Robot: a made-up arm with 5 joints.
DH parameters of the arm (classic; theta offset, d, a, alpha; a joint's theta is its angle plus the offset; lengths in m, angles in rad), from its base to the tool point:
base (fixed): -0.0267 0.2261 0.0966 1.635
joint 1: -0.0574 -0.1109 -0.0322 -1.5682
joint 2: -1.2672 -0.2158 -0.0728 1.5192
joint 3: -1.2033 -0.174 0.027 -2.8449
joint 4: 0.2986 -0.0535 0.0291 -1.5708
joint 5: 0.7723 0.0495 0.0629 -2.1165
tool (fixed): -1.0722 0.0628 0 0
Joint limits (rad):
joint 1: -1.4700..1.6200
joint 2: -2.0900..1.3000
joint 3: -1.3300..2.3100
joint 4: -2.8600..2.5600
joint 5: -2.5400..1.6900
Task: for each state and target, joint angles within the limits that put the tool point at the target. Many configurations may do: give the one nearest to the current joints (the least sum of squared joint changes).
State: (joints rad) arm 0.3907 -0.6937 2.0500 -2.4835 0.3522
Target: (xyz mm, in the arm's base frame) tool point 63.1 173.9 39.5
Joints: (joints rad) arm -0.1702 -0.4107 2.1508 -2.4397 0.0421
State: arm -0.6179 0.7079 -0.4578 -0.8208 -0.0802
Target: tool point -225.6 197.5 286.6
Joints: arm -1.2348 0.9409 -0.5727 -0.6124 -0.3345
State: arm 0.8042 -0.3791 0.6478 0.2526 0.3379
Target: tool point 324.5 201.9 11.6
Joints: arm 0.7686 -0.2782 0.4774 0.3389 -0.1766
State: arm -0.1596 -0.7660 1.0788 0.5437 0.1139
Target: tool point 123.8 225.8 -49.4
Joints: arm 0.0462 -0.3682 0.4591 0.7789 0.0835
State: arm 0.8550 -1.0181 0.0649 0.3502 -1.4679
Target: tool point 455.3 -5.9 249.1
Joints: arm 1.1690 -1.5654 -0.2228 0.7041 -1.6747
